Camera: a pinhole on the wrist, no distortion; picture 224 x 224 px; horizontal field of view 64.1 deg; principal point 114.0 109.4 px. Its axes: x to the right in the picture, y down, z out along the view. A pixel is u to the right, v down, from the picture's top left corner.
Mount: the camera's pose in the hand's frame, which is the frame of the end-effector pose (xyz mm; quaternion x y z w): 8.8 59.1 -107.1 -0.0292 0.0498 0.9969 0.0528
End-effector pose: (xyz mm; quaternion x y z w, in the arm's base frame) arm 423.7 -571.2 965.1 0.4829 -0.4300 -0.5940 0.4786
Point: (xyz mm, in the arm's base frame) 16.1 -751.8 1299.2
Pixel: 65 48
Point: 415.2 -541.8 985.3
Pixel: 156 203
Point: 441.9 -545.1 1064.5
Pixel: 191 78
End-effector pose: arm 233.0 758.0 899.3 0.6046 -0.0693 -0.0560 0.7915
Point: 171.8 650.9 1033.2
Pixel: 137 101
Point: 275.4 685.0 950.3
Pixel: 51 151
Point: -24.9 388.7 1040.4
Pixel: 165 140
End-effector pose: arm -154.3 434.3 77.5 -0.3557 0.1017 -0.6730 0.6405
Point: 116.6 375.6 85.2
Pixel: 69 16
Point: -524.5 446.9 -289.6
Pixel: behind the camera
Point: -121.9 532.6 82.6
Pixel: 203 196
